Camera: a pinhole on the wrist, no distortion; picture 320 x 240 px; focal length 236.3 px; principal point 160.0 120.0 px. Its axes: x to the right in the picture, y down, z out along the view. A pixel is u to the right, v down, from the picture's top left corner.
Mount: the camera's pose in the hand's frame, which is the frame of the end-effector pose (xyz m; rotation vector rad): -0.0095 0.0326 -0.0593 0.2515 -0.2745 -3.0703
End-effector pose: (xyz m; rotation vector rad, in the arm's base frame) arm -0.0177 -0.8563 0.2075 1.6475 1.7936 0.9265
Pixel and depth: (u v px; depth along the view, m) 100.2 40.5 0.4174
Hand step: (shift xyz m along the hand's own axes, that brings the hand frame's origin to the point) 0.0207 0.2491 0.3373
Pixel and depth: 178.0 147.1 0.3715
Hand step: -0.0975 0.0529 0.3047
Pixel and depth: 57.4 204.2 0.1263
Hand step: 0.0252 0.0135 0.0801
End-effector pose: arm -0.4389 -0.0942 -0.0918 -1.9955 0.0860 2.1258
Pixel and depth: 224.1 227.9 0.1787
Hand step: -0.0841 -0.0199 0.1213
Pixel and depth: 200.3 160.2 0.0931
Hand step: -0.0400 0.0321 0.0315
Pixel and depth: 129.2 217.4 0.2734
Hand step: -0.0158 -0.0289 0.2321
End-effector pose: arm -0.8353 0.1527 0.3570 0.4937 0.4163 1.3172
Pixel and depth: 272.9 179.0 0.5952
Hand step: -0.3833 -0.0289 0.5008
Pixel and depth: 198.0 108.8 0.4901
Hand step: -0.1692 0.1349 0.4000
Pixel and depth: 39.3 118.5 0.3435
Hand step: 0.1064 0.1049 0.3014
